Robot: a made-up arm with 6 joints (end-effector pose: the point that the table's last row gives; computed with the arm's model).
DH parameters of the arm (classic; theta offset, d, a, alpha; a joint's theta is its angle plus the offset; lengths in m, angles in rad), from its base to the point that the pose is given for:
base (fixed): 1.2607 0 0.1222 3.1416
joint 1: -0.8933 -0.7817 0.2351 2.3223
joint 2: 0 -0.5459 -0.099 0.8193
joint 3: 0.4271 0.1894 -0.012 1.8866
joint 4: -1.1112 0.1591 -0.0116 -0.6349
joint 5: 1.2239 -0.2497 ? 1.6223
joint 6: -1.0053 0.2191 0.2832 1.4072
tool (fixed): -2.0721 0.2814 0 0
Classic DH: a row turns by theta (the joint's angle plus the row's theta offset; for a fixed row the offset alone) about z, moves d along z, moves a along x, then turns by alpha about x.
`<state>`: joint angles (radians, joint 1 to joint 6).
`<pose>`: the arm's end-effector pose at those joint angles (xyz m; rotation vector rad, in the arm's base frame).
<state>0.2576 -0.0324 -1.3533 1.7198 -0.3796 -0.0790</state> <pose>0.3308 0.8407 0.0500 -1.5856 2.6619 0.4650</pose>
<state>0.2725 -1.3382 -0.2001 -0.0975 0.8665 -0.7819</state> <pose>0.0164 0.6437 -0.1649 -2.2240 1.1103 -0.1490</pose>
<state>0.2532 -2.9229 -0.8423 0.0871 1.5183 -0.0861</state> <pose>0.4438 0.5496 0.9481 0.2807 0.9977 0.9545</pose>
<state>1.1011 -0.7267 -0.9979 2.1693 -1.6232 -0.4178</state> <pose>0.5829 0.6375 0.2569 0.1508 -2.5538 -1.2395</pose>
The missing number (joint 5, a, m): -0.2297
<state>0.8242 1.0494 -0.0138 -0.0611 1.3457 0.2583</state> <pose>0.3458 -0.2508 0.7766 1.5566 0.1967 -0.3473</pose>
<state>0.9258 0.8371 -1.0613 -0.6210 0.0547 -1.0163</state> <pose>0.4536 -0.4361 1.0662 1.2489 0.3548 0.8044</pose>
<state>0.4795 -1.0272 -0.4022 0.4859 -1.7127 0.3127</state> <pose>-0.2226 0.1475 0.1349 0.3643 -1.5613 0.1061</pose>
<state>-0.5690 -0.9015 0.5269 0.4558 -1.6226 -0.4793</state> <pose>0.7033 0.1540 0.1859 1.8301 -0.5087 2.4578</pose>
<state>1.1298 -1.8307 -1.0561 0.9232 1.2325 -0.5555</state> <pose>0.9164 -0.0585 0.6797 0.7542 1.5341 -0.2147</pose>
